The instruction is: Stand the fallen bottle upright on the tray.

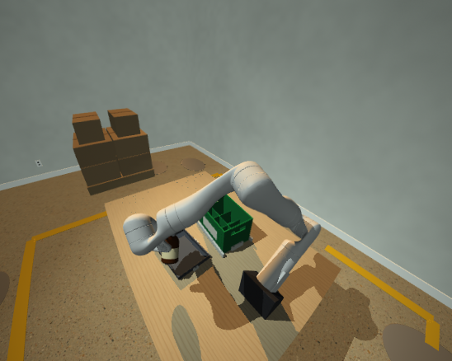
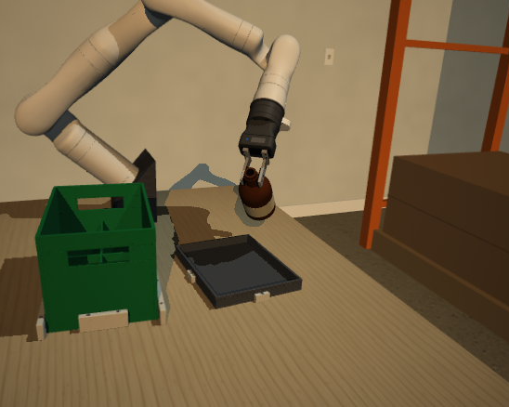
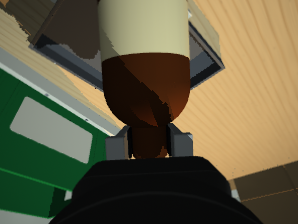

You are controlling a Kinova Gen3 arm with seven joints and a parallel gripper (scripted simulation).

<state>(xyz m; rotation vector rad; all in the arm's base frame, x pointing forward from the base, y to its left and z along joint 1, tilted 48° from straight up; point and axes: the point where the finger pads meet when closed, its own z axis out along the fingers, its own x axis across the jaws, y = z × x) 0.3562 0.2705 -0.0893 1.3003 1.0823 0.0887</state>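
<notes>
My gripper is now 40 mm above the brown bottle, 30 mm past it and 20 mm to the right of it. The rest, counted from my hand: dark tray: 190 mm below, 40 mm to the right, 30 mm ahead; then green crate: 310 mm to the right, 120 mm below, 40 mm ahead.
</notes>
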